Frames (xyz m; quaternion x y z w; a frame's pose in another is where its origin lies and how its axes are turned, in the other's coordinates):
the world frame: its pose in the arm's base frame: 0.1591 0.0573 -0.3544 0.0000 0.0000 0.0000 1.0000
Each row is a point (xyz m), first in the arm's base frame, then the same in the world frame.
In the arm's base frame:
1: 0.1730 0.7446 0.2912
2: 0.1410 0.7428 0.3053
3: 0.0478 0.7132 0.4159
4: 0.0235 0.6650 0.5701
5: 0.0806 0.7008 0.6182
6: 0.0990 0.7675 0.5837
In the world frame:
1: 0.0139 0.6873 0.6456
2: -0.0181 0.6855 0.6597
3: -0.1113 0.6559 0.7703
4: -0.1356 0.6077 0.9245
5: -0.0785 0.6435 0.9726
6: -0.0601 0.7102 0.9381

